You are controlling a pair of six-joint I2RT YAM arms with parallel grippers.
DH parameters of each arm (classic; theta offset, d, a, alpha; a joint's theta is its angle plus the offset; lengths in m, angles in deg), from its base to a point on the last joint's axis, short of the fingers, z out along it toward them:
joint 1: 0 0.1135 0.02 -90
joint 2: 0 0 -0.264 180
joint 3: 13.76 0 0.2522 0
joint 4: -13.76 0 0.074 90
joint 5: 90 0 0 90
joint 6: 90 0.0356 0 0
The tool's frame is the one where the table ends.
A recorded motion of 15 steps. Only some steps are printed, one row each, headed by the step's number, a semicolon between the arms.
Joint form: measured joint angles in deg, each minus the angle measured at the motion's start. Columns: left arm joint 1, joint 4, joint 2, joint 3, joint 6, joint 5; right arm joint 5, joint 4, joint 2, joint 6, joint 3, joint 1.
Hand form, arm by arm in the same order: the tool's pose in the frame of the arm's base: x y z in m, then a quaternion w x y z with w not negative. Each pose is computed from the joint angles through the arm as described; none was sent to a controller.
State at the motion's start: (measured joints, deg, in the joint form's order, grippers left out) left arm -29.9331 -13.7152 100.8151 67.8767 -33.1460 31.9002; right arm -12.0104 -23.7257 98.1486 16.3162 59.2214 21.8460
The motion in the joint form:
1: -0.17 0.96 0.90 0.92 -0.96 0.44; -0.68 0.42 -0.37 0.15 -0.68 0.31
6: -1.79 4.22 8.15 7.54 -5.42 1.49; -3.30 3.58 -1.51 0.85 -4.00 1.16
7: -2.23 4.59 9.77 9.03 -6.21 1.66; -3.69 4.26 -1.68 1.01 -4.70 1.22
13: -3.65 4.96 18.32 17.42 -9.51 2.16; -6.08 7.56 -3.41 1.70 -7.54 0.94
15: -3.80 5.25 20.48 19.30 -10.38 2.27; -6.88 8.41 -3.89 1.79 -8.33 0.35
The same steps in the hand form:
1: 0.3231 -0.2094 0.2148 0.16984 0.07393 0.89260 -0.41103; 0.3060 0.1330 0.1701 0.18709 -0.07412 0.96299 0.17932
6: 0.3460 -0.2369 0.2070 0.16036 0.06182 0.88381 -0.43513; 0.2959 0.1359 0.1634 0.18428 -0.08162 0.95781 0.20488
7: 0.3501 -0.2434 0.2043 0.15642 0.06031 0.88288 -0.43866; 0.2942 0.1357 0.1616 0.18385 -0.08174 0.95707 0.20865
13: 0.3735 -0.2719 0.1875 0.13685 0.04812 0.88206 -0.44825; 0.2879 0.1329 0.1605 0.19279 -0.08130 0.94960 0.23342
15: 0.3796 -0.2775 0.1813 0.13231 0.04299 0.88209 -0.45007; 0.2872 0.1296 0.1602 0.19551 -0.07816 0.94765 0.24006

